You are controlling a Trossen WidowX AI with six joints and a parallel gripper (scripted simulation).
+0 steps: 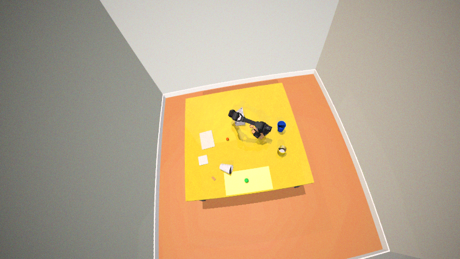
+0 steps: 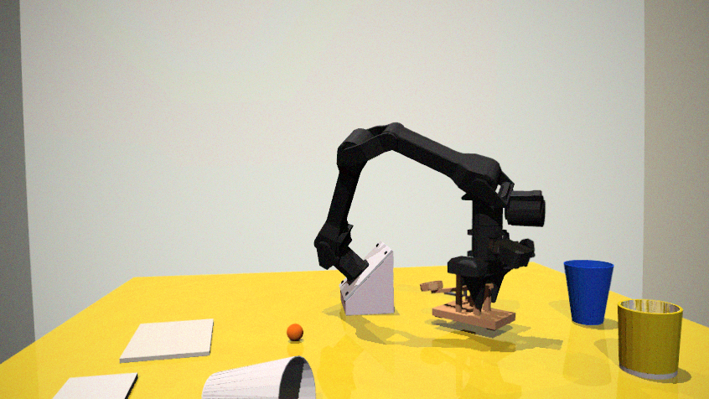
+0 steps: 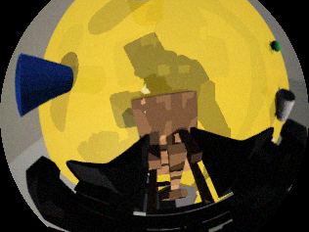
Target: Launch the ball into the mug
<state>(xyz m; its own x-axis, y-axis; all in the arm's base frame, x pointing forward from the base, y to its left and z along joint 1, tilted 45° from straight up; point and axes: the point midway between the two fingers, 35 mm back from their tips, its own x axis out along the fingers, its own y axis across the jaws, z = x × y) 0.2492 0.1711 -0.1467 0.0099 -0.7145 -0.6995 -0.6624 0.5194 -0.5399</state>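
The orange ball is 370 mm to the right of my gripper tip and 40 mm below it. Round my gripper tip: green ball 470 mm ahead, 210 mm to the right, 30 mm below; blue cup 230 mm to the left, 40 mm behind, 20 mm below; yellow mug 220 mm ahead, 190 mm to the left, 30 mm below.
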